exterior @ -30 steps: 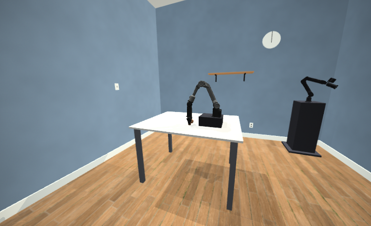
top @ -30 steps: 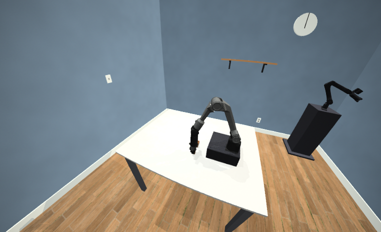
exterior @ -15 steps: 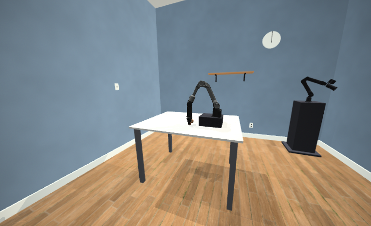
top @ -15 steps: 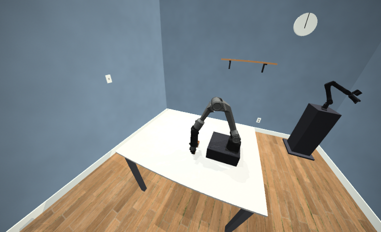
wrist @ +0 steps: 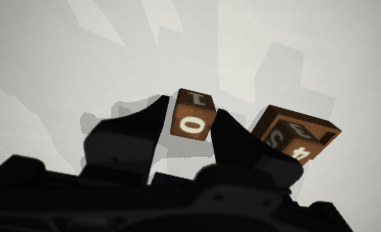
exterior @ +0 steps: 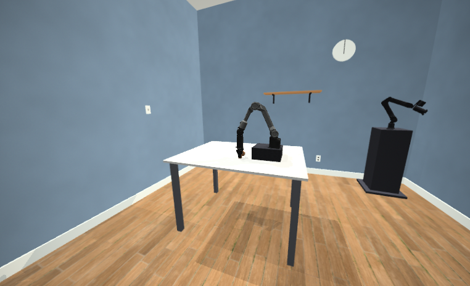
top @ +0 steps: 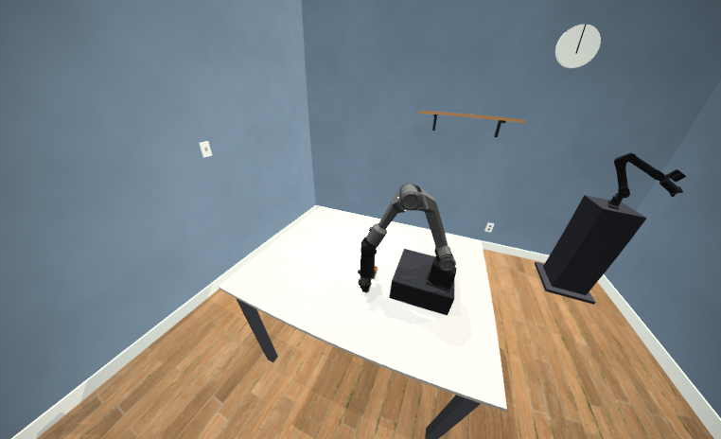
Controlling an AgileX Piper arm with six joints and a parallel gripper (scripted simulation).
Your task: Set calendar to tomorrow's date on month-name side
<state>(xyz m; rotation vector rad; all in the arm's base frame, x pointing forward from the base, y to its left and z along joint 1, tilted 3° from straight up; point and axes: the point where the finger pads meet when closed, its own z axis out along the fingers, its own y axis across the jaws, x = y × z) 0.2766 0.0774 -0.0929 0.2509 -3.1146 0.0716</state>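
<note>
Right now my hand is right at the brown wooden cube.
</note>
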